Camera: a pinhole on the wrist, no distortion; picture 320 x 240 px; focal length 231.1 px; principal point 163.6 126.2 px. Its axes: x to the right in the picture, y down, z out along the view. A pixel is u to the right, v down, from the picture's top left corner.
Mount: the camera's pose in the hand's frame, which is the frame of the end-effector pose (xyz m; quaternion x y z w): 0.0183 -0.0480 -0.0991 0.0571 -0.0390 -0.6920 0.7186
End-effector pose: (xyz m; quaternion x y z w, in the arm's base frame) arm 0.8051 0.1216 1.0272 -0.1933 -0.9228 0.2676 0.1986
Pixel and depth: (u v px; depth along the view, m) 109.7 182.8 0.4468
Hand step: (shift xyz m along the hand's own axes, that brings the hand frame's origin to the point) 0.0622 0.0475 0.3607
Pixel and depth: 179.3 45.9 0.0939
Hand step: -0.0264 -0.0582 -0.0107
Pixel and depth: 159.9 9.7 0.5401
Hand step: -0.3246 -0.0643 0.3990
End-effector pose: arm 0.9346 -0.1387 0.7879 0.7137 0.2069 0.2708 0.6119
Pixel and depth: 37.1 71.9 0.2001
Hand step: -0.0596 0.0541 0.0952
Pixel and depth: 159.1 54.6 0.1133
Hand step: -0.0318 -0.0502 0.0084
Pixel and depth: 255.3 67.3 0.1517
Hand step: -0.0381 -0.1138 0.0445
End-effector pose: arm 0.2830 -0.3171 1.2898 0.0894 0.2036 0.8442 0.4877
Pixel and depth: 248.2 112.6 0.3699
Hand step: -0.0479 -0.1944 0.2612
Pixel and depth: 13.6 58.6 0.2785
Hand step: -0.1071 0.1218 0.1698
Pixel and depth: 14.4 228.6 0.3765
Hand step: 0.1231 0.1902 0.3021
